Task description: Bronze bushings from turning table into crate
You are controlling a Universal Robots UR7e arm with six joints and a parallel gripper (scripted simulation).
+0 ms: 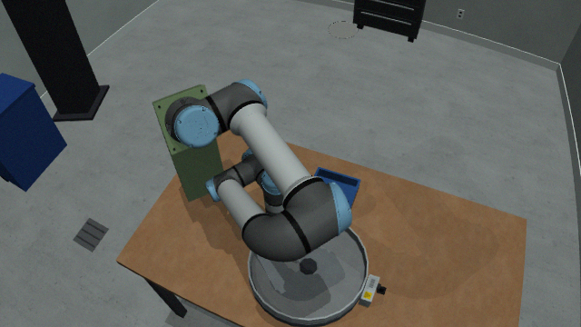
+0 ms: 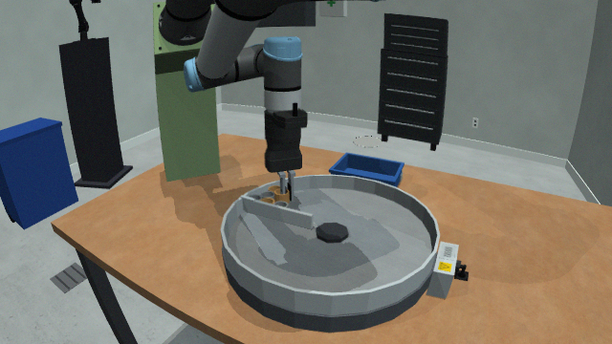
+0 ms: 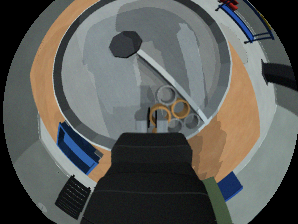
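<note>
Now: hand 250 mm to the right of the blue crate, 200 mm short of it and 60 mm above it. From my hand the other things lie so: grey turning table: 100 mm to the right, 100 mm ahead, 40 mm below.
</note>
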